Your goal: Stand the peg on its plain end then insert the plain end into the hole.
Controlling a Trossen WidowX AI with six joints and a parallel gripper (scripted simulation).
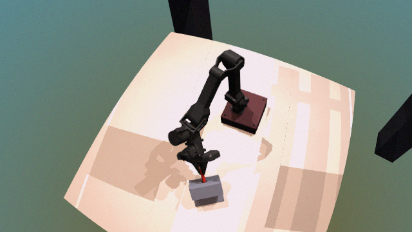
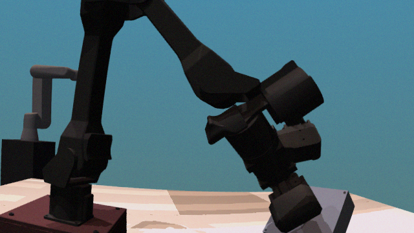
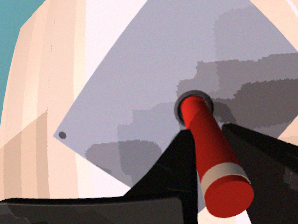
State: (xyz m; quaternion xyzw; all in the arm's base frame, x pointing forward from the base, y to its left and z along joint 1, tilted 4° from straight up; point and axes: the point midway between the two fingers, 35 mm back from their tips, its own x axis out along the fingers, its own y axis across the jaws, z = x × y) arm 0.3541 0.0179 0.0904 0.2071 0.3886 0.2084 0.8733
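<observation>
My gripper tip is 4 cm above the grey sloped panel, 3 cm to the right of it and 3 cm short of it. The rest, counted from my gripper tip: red peg (1 cm to the right, 1 cm behind, 1 cm above).
</observation>
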